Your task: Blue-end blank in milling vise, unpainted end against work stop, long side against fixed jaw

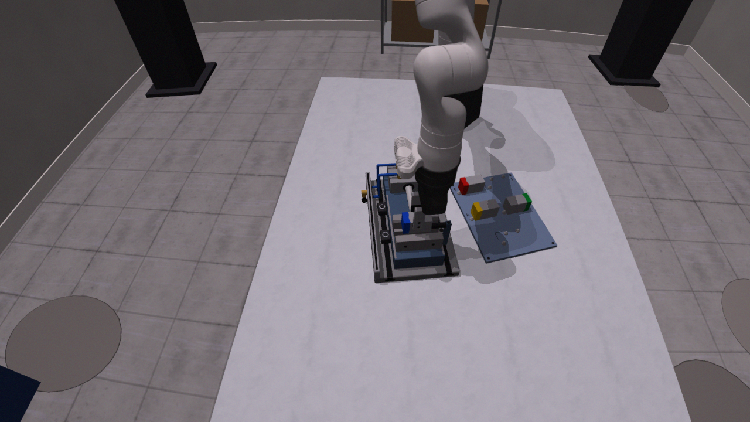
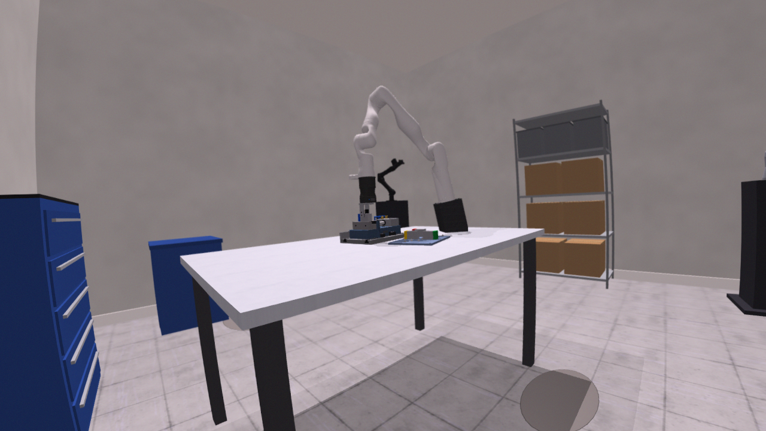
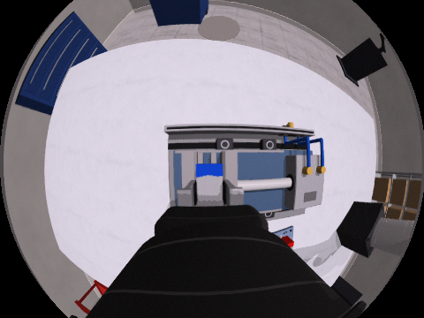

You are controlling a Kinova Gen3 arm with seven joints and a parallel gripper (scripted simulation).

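Right now the blue-ended blank is 2 cm below my hand. Round my hand: vise base rail: 10 cm to the right, 10 cm below, 7 cm behind; work stop rod: 5 cm to the left, 4 cm below, 1 cm behind; fixed jaw: 5 cm below, 3 cm ahead, 1 cm to the left.
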